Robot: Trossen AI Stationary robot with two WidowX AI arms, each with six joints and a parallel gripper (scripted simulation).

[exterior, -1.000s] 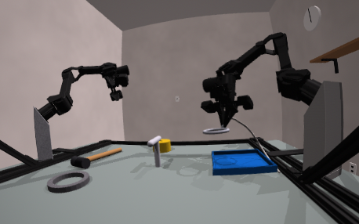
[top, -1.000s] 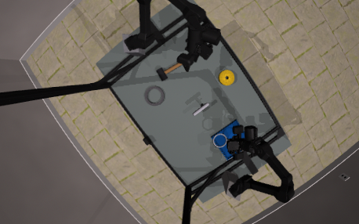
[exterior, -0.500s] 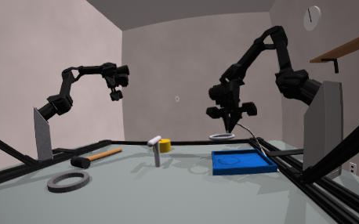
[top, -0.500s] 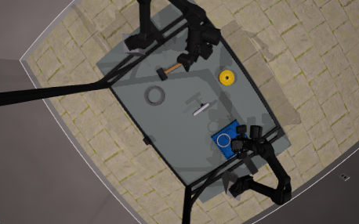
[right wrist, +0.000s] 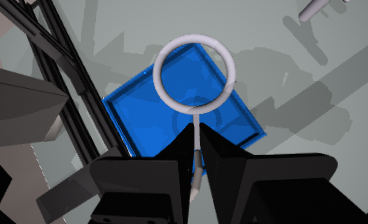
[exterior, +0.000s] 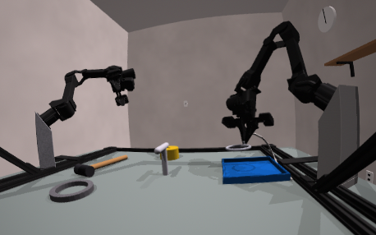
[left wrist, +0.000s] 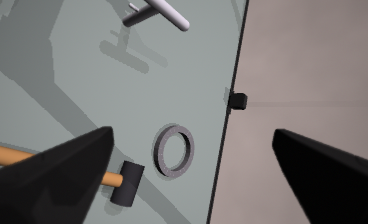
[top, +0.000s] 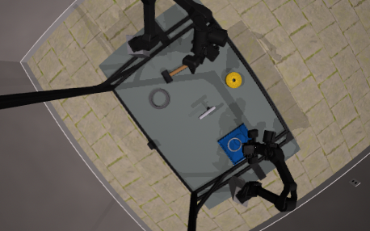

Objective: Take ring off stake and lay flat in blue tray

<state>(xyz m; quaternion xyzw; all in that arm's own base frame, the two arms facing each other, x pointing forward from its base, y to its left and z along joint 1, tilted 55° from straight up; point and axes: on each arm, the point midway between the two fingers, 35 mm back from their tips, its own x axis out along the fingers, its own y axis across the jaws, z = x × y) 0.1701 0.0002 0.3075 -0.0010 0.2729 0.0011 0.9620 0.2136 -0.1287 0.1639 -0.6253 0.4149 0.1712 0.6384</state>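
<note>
My right gripper is now 11 cm above the blue tray, 4 cm past it and 1 cm to the left of it.
</note>
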